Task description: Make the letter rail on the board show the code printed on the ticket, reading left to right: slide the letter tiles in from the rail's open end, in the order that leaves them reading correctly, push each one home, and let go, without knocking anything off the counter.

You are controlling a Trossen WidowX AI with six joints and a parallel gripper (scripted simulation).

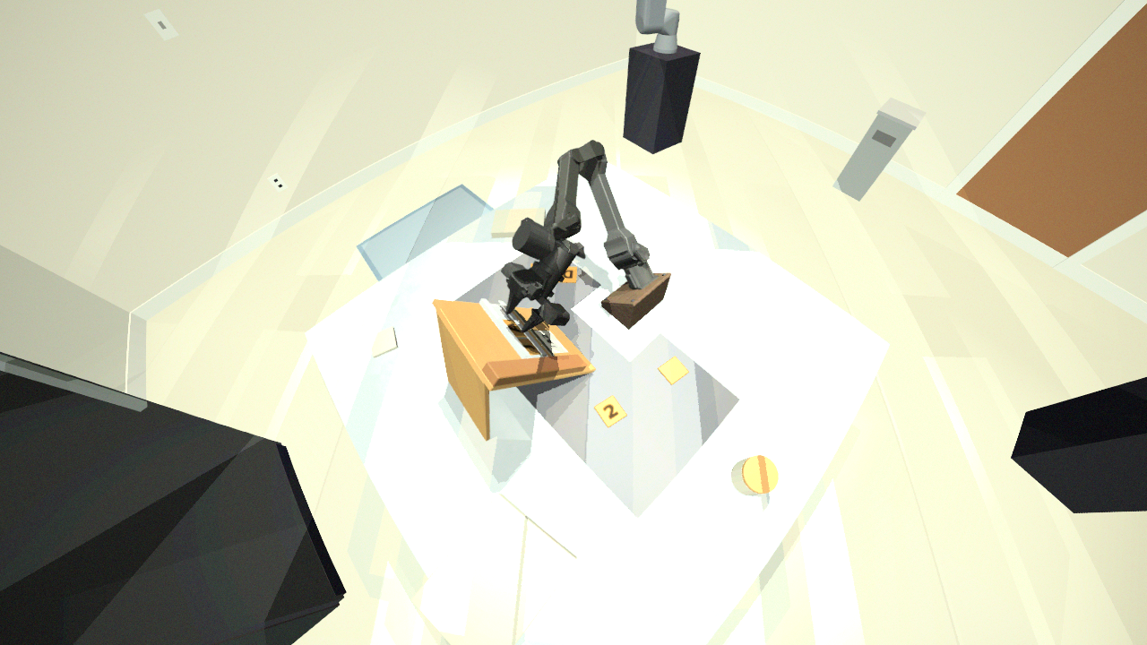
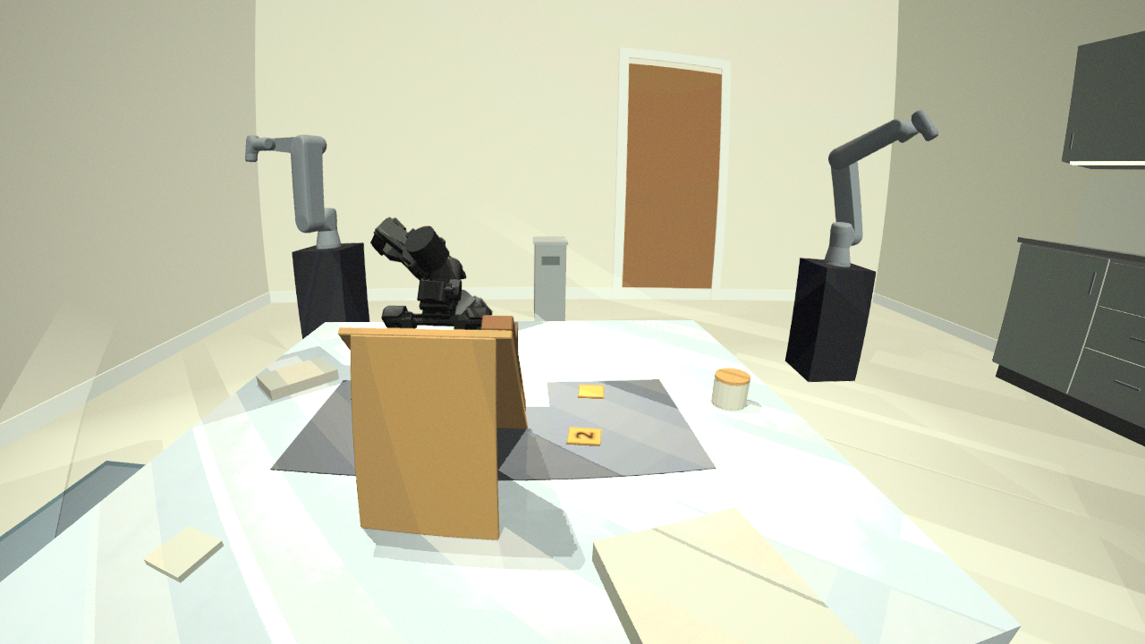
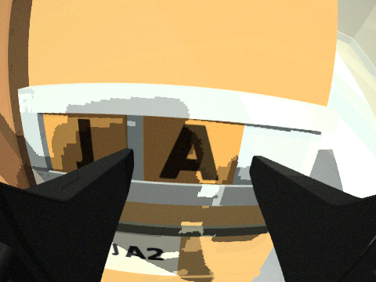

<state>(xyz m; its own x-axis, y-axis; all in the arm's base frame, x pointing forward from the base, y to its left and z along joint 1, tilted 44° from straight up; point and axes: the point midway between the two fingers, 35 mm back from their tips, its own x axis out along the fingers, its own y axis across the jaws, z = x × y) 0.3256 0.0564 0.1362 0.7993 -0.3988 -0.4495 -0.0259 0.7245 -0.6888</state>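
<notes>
Right now the white ticket is 10 cm below my gripper tip, 6 cm behind it and 4 cm to the left of it. The rest, counted from my gripper tip: grey mat (17 cm below, 16 cm behind, 7 cm to the left); then pale pad (32 cm ahead, 30 cm to the right, 16 cm below); then round tan-lidded canister (58 cm to the left, 22 cm behind, 13 cm below).
</notes>
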